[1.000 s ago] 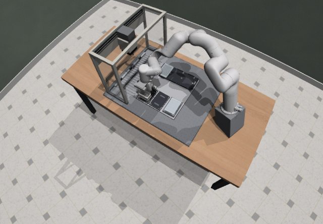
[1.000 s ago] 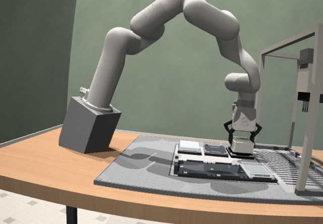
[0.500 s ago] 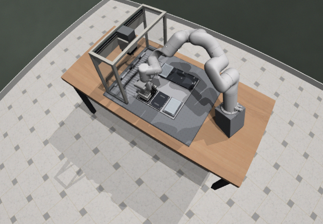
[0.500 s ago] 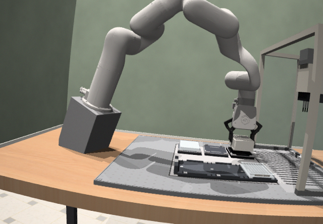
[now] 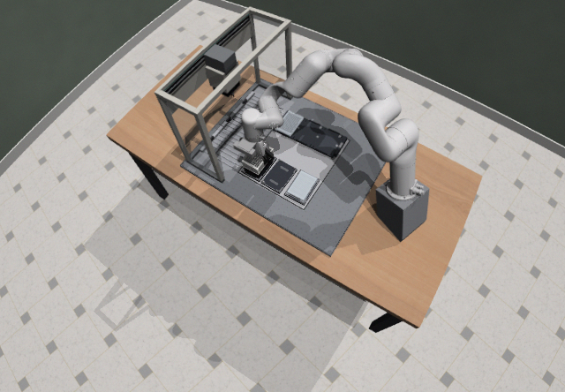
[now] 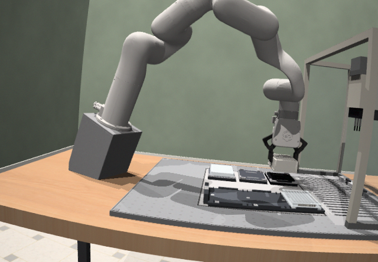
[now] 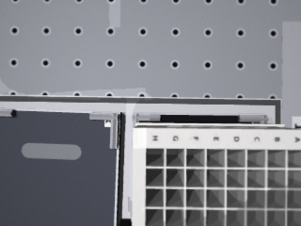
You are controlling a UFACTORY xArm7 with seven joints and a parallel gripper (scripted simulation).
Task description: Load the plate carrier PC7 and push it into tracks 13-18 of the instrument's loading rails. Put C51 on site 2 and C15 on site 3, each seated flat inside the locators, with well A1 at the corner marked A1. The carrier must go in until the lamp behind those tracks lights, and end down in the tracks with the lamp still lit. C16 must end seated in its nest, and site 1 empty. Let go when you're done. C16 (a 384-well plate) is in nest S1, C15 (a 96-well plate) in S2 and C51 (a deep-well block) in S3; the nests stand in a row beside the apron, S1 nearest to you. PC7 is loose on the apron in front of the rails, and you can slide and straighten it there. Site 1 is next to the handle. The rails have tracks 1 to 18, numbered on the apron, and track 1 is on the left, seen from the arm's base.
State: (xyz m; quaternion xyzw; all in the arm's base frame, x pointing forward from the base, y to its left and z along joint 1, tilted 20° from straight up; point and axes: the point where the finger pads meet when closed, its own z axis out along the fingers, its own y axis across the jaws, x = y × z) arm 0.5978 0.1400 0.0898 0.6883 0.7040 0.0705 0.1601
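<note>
The dark plate carrier PC7 lies 27 cm to the right of my hand, 10 cm behind it and 6 cm below it. Also, from my hand: nest s3 (7 cm below); nest S2 (11 cm behind, 7 cm below); deep-well block C51 (1 cm below).
</note>
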